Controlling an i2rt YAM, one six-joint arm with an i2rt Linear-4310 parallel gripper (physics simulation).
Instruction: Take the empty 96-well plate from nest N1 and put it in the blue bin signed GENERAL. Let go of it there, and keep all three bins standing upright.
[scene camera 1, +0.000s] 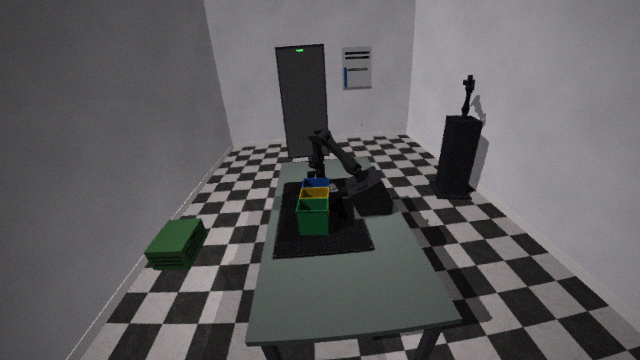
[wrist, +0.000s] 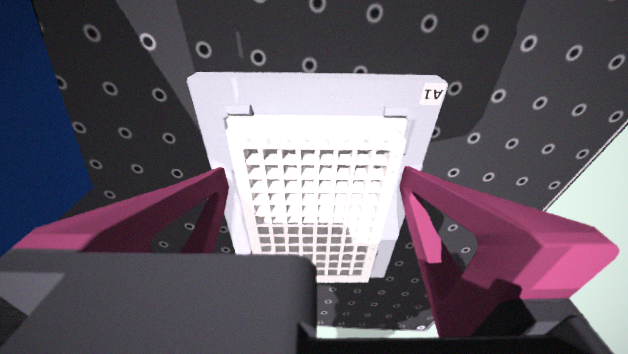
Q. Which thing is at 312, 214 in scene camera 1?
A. A green bin.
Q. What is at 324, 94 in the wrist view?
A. A pale nest.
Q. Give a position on a blue bin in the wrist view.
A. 51, 176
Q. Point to the gripper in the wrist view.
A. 314, 176
